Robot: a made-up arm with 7 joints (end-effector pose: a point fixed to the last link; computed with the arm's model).
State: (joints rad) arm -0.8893 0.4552 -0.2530 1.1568 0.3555 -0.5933 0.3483
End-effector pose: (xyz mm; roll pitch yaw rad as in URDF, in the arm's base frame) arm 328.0 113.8 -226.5 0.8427 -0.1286 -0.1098
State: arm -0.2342 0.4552 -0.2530 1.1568 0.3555 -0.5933 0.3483
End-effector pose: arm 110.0 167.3 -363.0 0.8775 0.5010 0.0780
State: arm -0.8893 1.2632 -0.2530 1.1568 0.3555 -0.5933 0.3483
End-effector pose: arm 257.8 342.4 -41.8 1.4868 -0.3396 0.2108
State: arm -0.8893 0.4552 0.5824 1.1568 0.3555 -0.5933 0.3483
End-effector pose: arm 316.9 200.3 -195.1 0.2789 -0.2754 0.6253
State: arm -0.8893 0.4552 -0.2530 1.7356 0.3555 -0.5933 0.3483
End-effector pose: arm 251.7 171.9 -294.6 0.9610 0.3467 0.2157
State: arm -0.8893 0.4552 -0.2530 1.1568 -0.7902 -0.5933 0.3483
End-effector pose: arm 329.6 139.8 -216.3 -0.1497 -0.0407 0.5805
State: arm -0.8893 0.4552 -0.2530 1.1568 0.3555 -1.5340 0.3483
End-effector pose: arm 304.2 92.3 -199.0 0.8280 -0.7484 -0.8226
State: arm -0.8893 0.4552 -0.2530 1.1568 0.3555 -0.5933 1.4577
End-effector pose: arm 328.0 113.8 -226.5 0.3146 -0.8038 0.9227
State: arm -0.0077 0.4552 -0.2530 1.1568 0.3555 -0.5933 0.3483
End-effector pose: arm 18.9 176.9 -374.4 0.9287 0.7151 0.1682
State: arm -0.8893 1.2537 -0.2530 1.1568 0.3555 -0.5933 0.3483
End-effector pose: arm 259.3 340.7 -44.6 1.4794 -0.3361 0.2079
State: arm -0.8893 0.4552 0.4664 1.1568 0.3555 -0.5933 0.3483
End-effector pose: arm 322.0 188.2 -196.5 0.3624 -0.2803 0.5188
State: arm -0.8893 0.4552 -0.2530 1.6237 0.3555 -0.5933 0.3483
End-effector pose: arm 270.2 162.2 -284.9 0.9248 0.2582 0.1457
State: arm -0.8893 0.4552 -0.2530 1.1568 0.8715 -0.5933 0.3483
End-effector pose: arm 322.7 108.9 -237.5 1.2591 0.0491 -0.3778
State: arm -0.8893 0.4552 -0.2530 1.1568 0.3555 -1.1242 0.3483
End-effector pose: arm 318.3 98.5 -210.0 0.7727 -0.4774 -0.4854
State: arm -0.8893 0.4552 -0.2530 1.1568 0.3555 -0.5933 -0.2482
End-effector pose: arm 328.0 113.8 -226.5 0.8036 0.3149 -0.5138
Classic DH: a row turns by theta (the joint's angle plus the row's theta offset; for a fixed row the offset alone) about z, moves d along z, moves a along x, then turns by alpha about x. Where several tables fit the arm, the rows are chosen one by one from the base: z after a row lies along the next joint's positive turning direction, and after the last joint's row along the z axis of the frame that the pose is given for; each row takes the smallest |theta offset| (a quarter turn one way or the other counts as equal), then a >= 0, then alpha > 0; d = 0 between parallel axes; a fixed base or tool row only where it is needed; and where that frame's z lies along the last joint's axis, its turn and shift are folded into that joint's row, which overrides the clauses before.
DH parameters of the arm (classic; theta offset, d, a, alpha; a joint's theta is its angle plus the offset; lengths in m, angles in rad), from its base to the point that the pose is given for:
base (fixed): -0.071 0 0 -1.3004
joint 1: -1.3111 0.0321 -0.0115 -1.5708
joint 2: 1.2915 -0.0007 -0.007 1.5708
joint 3: 1.5708 -0.2007 0.0184 -1.5708
joint 4: 1.5708 0.002 0.0101 1.5708
joint 5: 0 0.1667 -0.0001 -1.5708
joint 6: -1.5708 0 0.0466 1.5708
joint 7: 0 -0.0005 0 0

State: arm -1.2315 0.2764 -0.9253 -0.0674 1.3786 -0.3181 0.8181
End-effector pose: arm 230.4 -160.6 -50.1 2.6450 -0.5681 -2.2631
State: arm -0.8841 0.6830 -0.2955 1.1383 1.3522 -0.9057 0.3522
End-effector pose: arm 304.2 175.3 -216.0 1.5957 0.3903 -0.7050
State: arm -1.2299 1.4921 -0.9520 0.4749 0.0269 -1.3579 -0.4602
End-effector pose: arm 274.6 198.9 15.7 1.5940 0.5517 -1.2356
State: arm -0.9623 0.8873 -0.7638 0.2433 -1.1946 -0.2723 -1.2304
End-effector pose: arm 329.7 72.8 -98.3 0.1339 -0.1331 -1.7099
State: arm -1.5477 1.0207 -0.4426 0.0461 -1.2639 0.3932 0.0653
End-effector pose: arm 298.1 50.7 145.1 0.1650 -0.3646 -0.6133
